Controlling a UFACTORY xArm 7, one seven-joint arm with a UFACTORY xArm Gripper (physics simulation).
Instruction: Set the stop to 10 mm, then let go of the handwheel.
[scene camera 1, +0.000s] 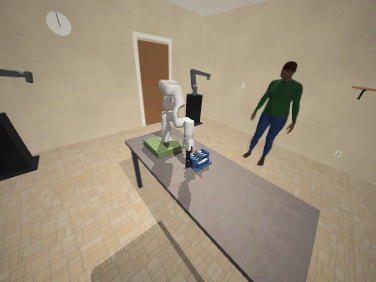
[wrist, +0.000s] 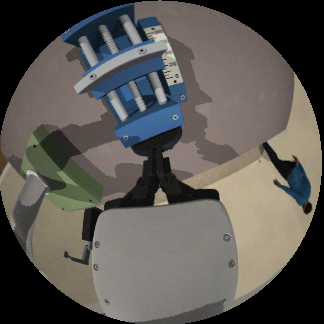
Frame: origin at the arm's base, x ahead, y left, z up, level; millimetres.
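Where they show: gripper, between the fingertips: (scene camera 1: 188, 156) (wrist: 156, 156); arm's base, origin of its link: (scene camera 1: 165, 139) (wrist: 38, 181).
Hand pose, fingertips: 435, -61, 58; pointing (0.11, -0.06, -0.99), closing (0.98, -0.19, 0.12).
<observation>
Things, the pixels of their top centre, and the offset from my fingertips, as dx, dy, dz. "*": a spot on its surface instead. Level surfaces: height alone.
- blue screw-driven stop device, a spot on its surface: (wrist: 150, 127) * +7, +33, -16
- white scale, a spot on its surface: (wrist: 173, 70) * +68, +90, -61
- black handwheel, a spot on its surface: (wrist: 159, 142) * +10, +12, -10
- table, height of its surface: dz -116
A blue screw-driven stop device (scene camera 1: 201, 160) (wrist: 150, 127) stands on the table. Its grey-topped stop (wrist: 121, 63) sits across two rods and a threaded spindle, beside a white scale (wrist: 173, 70). The 0 and 20 marks show below the stop's end, which lies near the partly covered 40 mark; no red pointer can be made out, so the exact reading is unclear. The black handwheel (wrist: 159, 142) is at the device's near end, partly hidden by the fingers. My gripper (scene camera 1: 188, 164) (wrist: 156, 156) is shut, with nothing between its fingers, and its tips are at the handwheel.
A green base block (scene camera 1: 162, 146) (wrist: 62, 172) carries the white arm on the table (scene camera 1: 240, 200) (wrist: 235, 100), to one side of the device. A person (scene camera 1: 280, 105) (wrist: 296, 182) stands beyond the table. Another arm on a black pedestal (scene camera 1: 194, 108) stands behind.
</observation>
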